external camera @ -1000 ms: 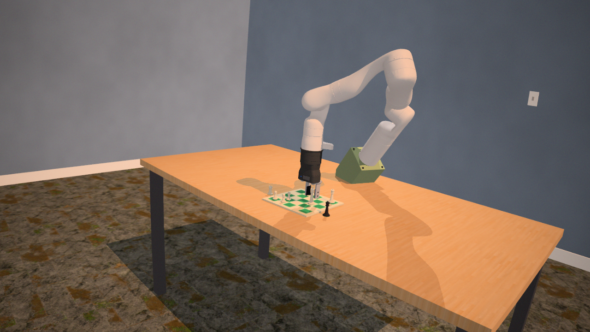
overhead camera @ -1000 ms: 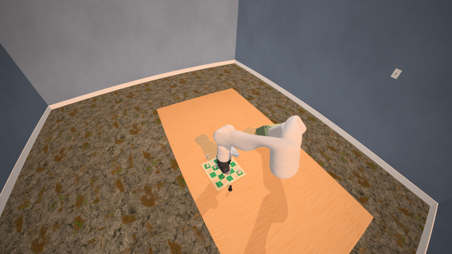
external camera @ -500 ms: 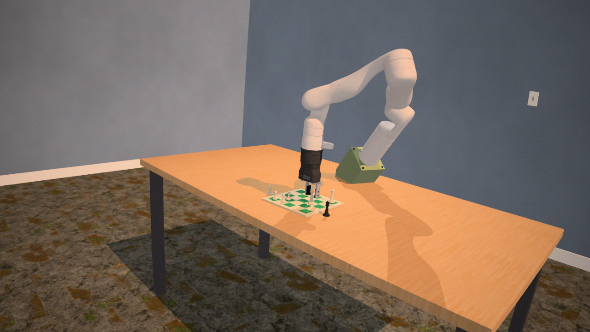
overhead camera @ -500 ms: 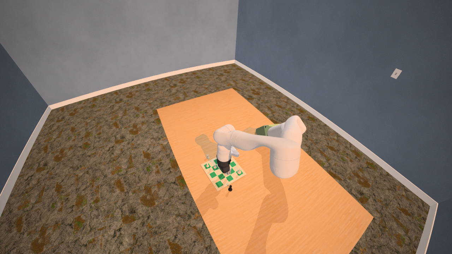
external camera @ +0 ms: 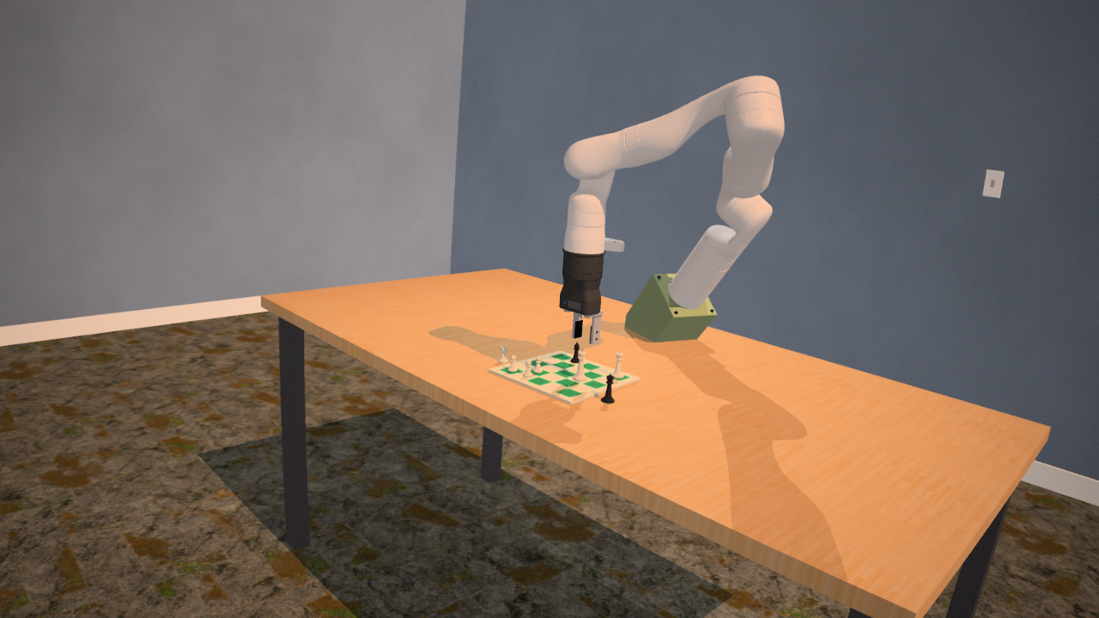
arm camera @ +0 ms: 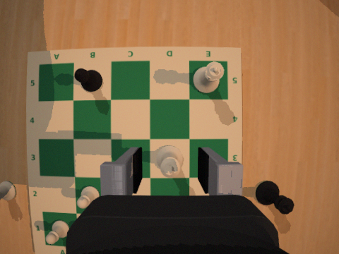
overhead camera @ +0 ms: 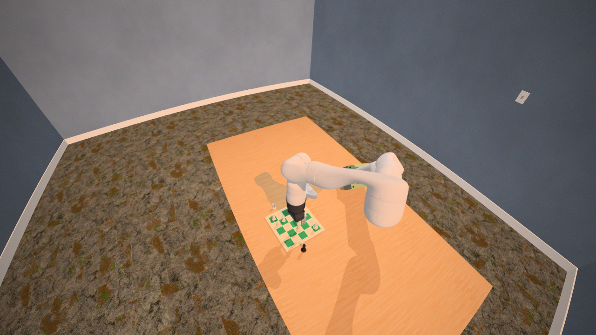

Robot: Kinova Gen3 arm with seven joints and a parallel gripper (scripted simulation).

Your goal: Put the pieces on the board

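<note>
My gripper is now 170 mm to the left of the white rook, 90 mm above it and 70 mm short of it. Round my hand: white king 60 mm below, 10 mm ahead; then chessboard 100 mm below, 40 mm to the right, 10 mm ahead; then black bishop 80 mm to the right, 70 mm below, 60 mm behind.
</note>
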